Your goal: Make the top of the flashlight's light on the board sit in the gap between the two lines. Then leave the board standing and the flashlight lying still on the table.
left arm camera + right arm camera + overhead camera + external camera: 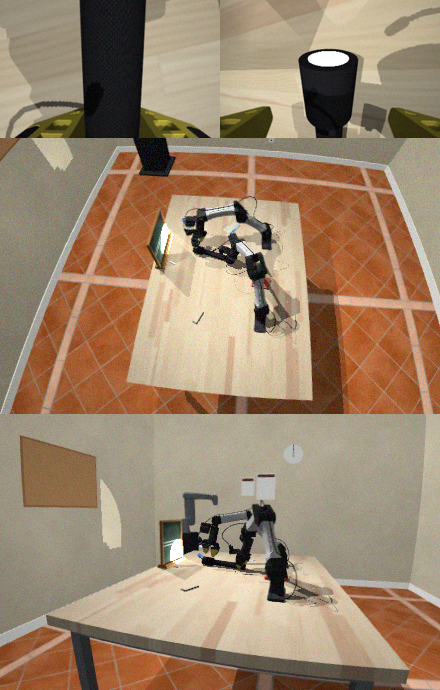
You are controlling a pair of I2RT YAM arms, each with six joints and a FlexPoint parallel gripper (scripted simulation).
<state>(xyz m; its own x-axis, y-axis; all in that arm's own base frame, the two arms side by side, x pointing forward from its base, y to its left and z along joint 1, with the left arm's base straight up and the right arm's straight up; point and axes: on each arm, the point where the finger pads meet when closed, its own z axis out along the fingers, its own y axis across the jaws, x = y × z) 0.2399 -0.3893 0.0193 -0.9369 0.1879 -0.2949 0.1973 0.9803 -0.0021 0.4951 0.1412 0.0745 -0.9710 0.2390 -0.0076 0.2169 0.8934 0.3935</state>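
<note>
Now: the flashlight head 2 cm behind my right hand, 2 cm to the left of it and 5 cm below it. From my right hand the other things lie so: white stick: 17 cm ahead, 14 cm to the left, 7 cm below; green board: 26 cm ahead, 5 cm to the left, 8 cm above; blue screwdriver: 12 cm ahead, 19 cm to the right, 6 cm below.
</note>
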